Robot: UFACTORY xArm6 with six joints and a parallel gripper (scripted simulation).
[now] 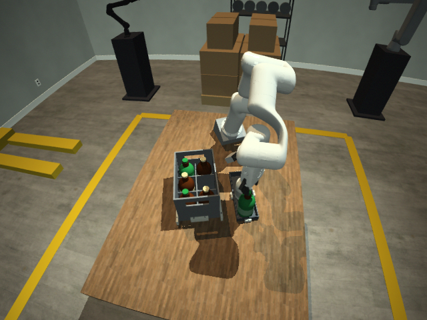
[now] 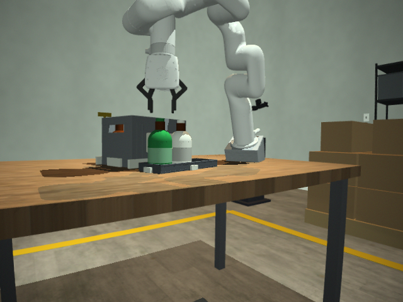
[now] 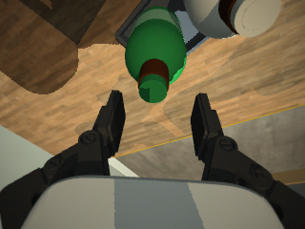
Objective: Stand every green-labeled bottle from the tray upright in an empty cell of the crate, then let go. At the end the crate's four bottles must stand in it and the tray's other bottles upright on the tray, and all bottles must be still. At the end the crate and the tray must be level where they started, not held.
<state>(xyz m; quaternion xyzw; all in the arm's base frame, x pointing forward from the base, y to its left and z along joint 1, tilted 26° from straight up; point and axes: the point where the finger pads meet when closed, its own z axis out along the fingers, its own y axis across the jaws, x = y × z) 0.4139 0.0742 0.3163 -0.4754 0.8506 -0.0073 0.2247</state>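
Right now my hand is 80 mm past the white-labeled bottle, 30 mm to the left of it and 110 mm above it. Also, from my hand: tray (80 mm behind, 20 mm to the right, 180 mm below); then grey crate (50 mm behind, 240 mm to the right, 110 mm below).
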